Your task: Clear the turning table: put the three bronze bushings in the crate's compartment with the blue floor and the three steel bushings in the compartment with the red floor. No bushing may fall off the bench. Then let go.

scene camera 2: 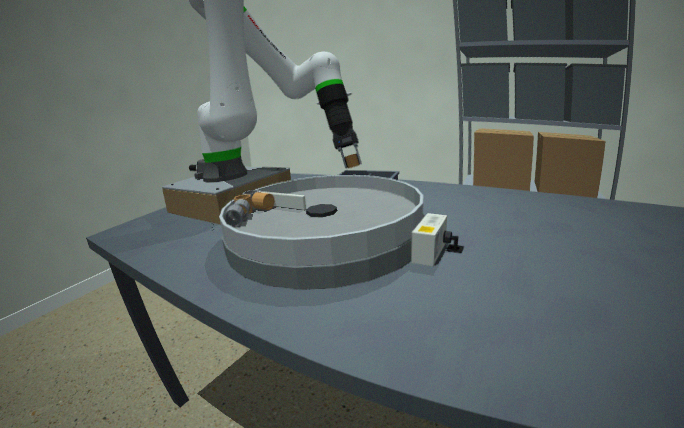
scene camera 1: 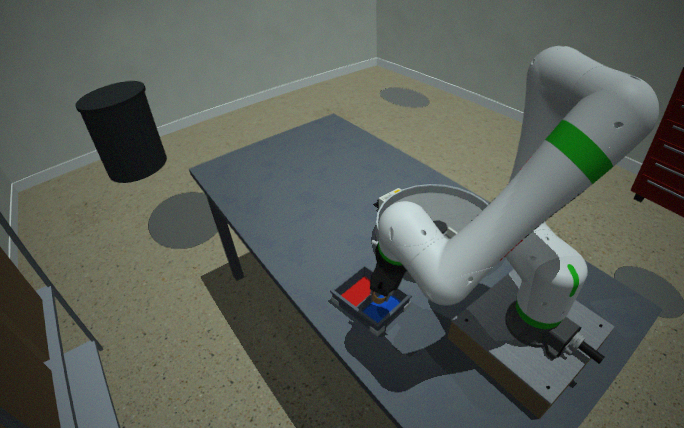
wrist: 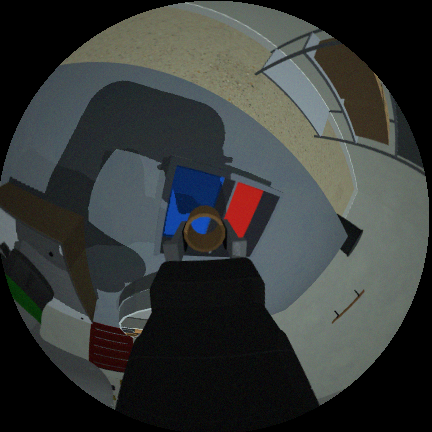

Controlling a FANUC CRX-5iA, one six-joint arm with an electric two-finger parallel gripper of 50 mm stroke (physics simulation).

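Frame: origin at the arm's base, x ahead, y left, z up, level; millimetres.
Seen in the pictures: gripper, fingertip midpoint: (scene camera 2: 353, 165) (scene camera 1: 380, 294) (wrist: 204, 228); arm's base, origin of the base link: (scene camera 2: 225, 176) (scene camera 1: 533, 323) (wrist: 30, 275).
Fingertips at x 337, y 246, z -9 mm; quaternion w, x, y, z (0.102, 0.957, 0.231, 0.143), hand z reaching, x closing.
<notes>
Offsets run from my fingertips to a thing's top centre. "*": to the spot under its first point. Level surfaces: height alone.
My gripper (scene camera 1: 379, 298) (scene camera 2: 352, 161) (wrist: 204, 228) is shut on a bronze bushing @(9 mm back, 9 mm left, 38 mm up) (scene camera 2: 352, 159) (wrist: 205, 212), held above the crate @(40 mm ahead, 2 mm left, 29 mm down) (scene camera 1: 353, 311) (scene camera 2: 370, 174) (wrist: 267, 212). In the wrist view the bushing overlaps the near right part of the blue floor @(73 mm down) (scene camera 1: 388, 302) (wrist: 197, 182), beside the divider. The red floor (scene camera 1: 357, 291) (wrist: 245, 205) is on the other side. No bushing shows on the visible parts of either floor. On the turning table (scene camera 1: 433, 187) (scene camera 2: 322, 247), a bronze bushing @(32 mm back, 377 mm right, 12 mm up) (scene camera 2: 263, 200) lies at the left with steel bushings (scene camera 2: 234, 214) and more bronze behind, partly overlapping; their exact number is unclear.
A white bar @(* 35 mm ahead, 357 mm right, 6 mm down) (scene camera 2: 290, 200) and a dark hub @(114 mm ahead, 352 mm right, 18 mm down) (scene camera 2: 321, 209) are inside the turning table's raised rim. A white box @(347 mm ahead, 349 mm right, 21 mm down) (scene camera 2: 428, 239) stands against its outside. The robot's base block (scene camera 1: 496, 368) (scene camera 2: 191, 201) is near the crate. The bench edge runs past the crate's outer side.
</notes>
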